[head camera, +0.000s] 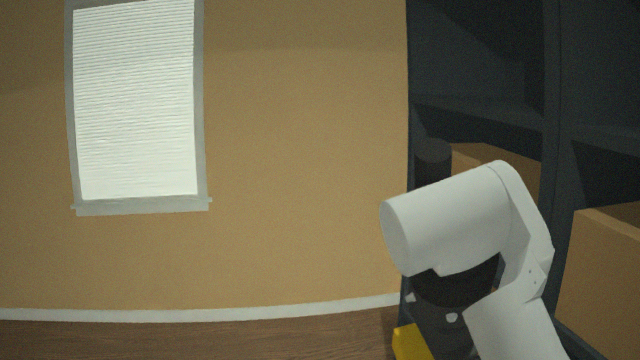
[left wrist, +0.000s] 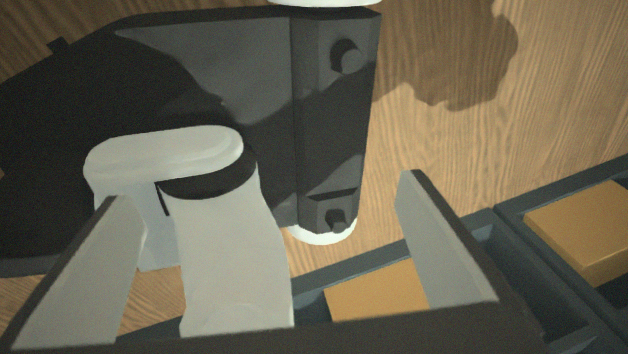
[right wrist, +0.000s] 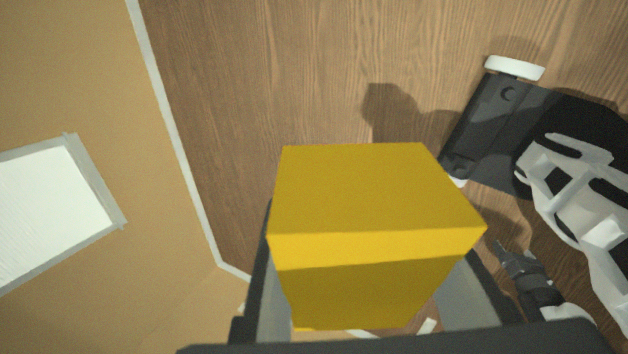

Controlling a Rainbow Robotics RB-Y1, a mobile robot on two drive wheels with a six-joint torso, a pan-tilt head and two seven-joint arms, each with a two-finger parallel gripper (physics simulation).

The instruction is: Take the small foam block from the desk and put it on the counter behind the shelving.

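Places are measured from the robot's base along level axes (x back, y right, z up), in centimetres.
Pixels of known places: left gripper, fingertip midpoint: (left wrist: 269,200) (right wrist: 510,246); right gripper, fingertip midpoint: (head camera: 439,350) (right wrist: 347,201).
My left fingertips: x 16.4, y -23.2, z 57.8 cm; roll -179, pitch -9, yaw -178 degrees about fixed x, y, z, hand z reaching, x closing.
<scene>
Behind a point stands the place of what it marks.
The small foam block (head camera: 411,344) @(x -31.9, y 10.9, z 122.3 cm) (right wrist: 372,195) @(x -33.5, y 18.4, z 122.2 cm) is a yellow block. My right gripper (right wrist: 347,201) @(x -34.4, y 15.4, z 119.2 cm) is shut on it, with one finger on each side, and holds it up above the floor. In the head camera view part of the block shows at the bottom edge, beside the dark gripper body under my white right forearm. My left gripper (left wrist: 269,200) @(x 16.4, y -23.2, z 57.8 cm) (right wrist: 510,246) @(x 16.4, y -23.2, z 57.8 cm) is open and empty, with its fingers wide apart over my own base. The desk and the counter do not show in these views.
Dark shelving (head camera: 551,150) (left wrist: 350,264) with brown boxes (head camera: 595,280) (left wrist: 580,225) stands at the right of the head camera view. Left of it are a tan wall (head camera: 300,150) @(x -252.7, y -11.4, z 107.4 cm) with a window (head camera: 135,100) @(x -233.3, y -105.4, z 142.5 cm) (right wrist: 45,215) @(x -231.7, y -113.4, z 116.0 cm) and wood floor (head camera: 200,340) @(x -214.9, y -73.8, z 0.0 cm) (right wrist: 300,75) @(x -100.3, y -2.4, z 0.1 cm).
</scene>
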